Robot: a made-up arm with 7 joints.
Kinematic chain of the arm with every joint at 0, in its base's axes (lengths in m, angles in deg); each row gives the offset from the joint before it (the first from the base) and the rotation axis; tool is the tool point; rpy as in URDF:
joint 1: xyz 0 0 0.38 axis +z
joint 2: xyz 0 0 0 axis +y
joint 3: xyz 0 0 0.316 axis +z
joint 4: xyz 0.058 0 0 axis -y
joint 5: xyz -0.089 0 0.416 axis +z
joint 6: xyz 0 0 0 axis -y
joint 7: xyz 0.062 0 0 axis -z
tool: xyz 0 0 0 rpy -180 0 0
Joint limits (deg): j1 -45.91..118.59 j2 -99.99..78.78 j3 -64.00..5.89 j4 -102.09..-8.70 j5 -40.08..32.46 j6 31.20..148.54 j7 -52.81..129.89
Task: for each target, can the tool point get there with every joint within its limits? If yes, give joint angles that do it. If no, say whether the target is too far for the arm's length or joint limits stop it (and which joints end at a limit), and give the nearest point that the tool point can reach.
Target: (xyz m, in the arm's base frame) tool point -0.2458 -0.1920 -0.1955
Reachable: no: joint limits stop it (at a limit: joint 1, joint 2, joint 4, joint 6) | nearest point 0.0595 -0.4131 -0.0018 | short by 0.424 m
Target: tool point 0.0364 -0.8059 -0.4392
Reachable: no: too far | nearest point 0.1221 -0.5172 -0.0075 | short by 0.526 m
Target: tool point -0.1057 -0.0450 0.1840
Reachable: no: joint limits stop it (at a limit: joint 1, joint 2, joint 3, joint 4, joint 6) | nearest point -0.2242 0.2777 -0.0602 | short by 0.422 m
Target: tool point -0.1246 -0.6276 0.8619
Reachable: yes | joints 70.82 -66.35 -25.19 -26.76 -1.62 75.05 91.59
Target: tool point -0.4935 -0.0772 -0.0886
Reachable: no: joint limits stop it (at a limit: joint 2, joint 3, joint 4, joint 5, joint 6) | nearest point -0.7536 -0.1179 0.2170 | short by 0.403 m
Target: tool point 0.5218 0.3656 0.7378
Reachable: yes | joints 38.13 18.70 -4.52 -73.73 -26.04 98.32 49.88
